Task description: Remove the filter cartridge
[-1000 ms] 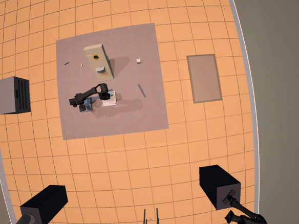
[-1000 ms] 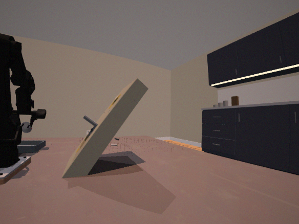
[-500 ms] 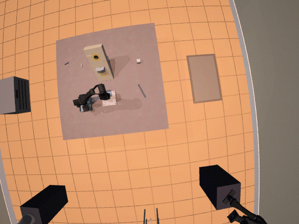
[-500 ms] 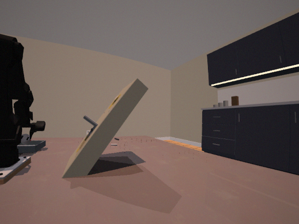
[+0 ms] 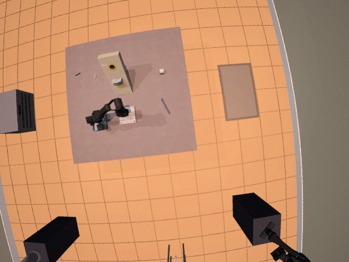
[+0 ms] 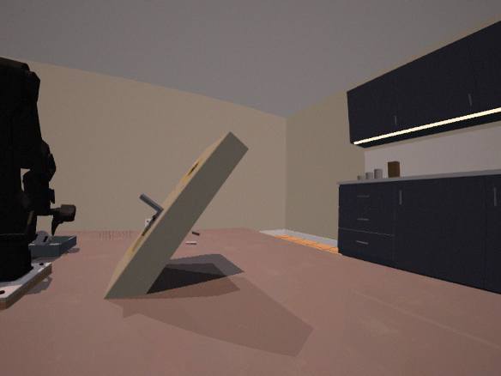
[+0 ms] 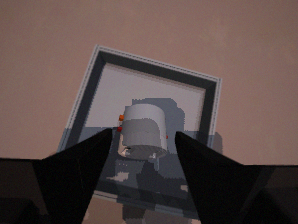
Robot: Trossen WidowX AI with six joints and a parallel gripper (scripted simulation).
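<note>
The round grey cartridge is 1 cm below my gripper tip. Also, from my gripper tip: grey bracket (35 cm ahead, 26 cm to the right, 10 cm above); then grey tray (4 cm below, 1 cm to the left); then tan service panel (40 cm ahead, 26 cm to the right, 12 cm above).
</note>
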